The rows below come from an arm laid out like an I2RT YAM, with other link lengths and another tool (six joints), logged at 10 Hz.
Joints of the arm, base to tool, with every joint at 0 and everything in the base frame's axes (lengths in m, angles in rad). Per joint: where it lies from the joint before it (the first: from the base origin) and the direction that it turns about. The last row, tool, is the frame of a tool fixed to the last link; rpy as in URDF.
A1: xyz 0 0 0.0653 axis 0 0 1
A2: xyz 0.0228 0.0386 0.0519 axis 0 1 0
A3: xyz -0.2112 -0.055 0 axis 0 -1 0
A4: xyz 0.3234 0.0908 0.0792 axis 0 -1 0
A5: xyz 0.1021 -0.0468 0.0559 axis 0 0 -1
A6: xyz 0.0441 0 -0.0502 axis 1 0 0
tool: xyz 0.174 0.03 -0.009 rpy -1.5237 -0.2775 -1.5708
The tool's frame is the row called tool.
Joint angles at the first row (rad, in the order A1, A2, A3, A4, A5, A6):
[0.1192, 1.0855, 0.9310, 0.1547, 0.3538, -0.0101]
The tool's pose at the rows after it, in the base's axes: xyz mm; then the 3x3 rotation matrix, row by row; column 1 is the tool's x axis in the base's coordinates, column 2 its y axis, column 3 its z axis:
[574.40 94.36 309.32], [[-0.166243 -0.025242 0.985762], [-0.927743 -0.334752 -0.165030], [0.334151 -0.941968 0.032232]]
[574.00 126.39 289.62], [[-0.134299 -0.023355 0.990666], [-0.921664 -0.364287 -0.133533], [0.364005 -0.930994 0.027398]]
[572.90 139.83 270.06], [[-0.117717 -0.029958 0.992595], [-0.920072 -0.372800 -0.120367], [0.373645 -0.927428 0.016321]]
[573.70 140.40 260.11], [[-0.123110 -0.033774 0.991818], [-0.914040 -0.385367 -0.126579], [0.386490 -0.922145 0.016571]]
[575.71 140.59 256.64], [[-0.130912 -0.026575 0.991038], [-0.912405 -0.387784 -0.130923], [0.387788 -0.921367 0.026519]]
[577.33 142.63 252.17], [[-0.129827 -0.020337 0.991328], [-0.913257 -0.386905 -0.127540], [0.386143 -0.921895 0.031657]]
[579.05 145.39 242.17], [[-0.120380 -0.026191 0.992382], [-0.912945 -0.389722 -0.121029], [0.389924 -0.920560 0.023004]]
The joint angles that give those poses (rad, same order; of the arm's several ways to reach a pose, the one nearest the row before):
[0.2127, 1.1362, 0.9253, 0.1978, 0.3943, -0.0582]
[0.2798, 1.1759, 0.9027, 0.2550, 0.4309, -0.0875]
[0.3077, 1.1961, 0.8711, 0.2947, 0.4458, -0.0925]
[0.3126, 1.2099, 0.8524, 0.3275, 0.4576, -0.1062]
[0.3141, 1.2263, 0.8448, 0.3626, 0.4637, -0.1123]
[0.3160, 1.2415, 0.8379, 0.3904, 0.4621, -0.1131]
[0.3179, 1.2598, 0.8310, 0.4061, 0.4576, -0.1131]

